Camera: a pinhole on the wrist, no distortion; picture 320 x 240 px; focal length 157.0 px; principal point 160.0 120.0 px. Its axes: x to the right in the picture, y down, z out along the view. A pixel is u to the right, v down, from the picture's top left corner.
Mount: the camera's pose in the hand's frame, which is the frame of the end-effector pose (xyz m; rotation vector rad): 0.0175 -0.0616 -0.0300 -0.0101 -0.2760 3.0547
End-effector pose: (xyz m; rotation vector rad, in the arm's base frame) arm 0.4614 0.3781 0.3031 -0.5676 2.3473 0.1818
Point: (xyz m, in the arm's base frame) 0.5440 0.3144 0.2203
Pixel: 149.9 128.5
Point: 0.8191 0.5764 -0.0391
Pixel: 188.9 67.2
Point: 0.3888 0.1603 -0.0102
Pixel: outside the picture
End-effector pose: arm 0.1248 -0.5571 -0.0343 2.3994 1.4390 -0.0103
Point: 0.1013 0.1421 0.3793
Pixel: behind the camera
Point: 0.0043 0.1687 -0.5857
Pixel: outside the picture
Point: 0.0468 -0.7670 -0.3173
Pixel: 244.7 96.1
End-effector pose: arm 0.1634 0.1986 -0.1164 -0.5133 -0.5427 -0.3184
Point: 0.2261 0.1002 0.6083
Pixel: 16.3 162.8
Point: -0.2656 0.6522 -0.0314
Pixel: 295.1 24.5
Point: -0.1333 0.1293 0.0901
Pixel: 221.5 201.9
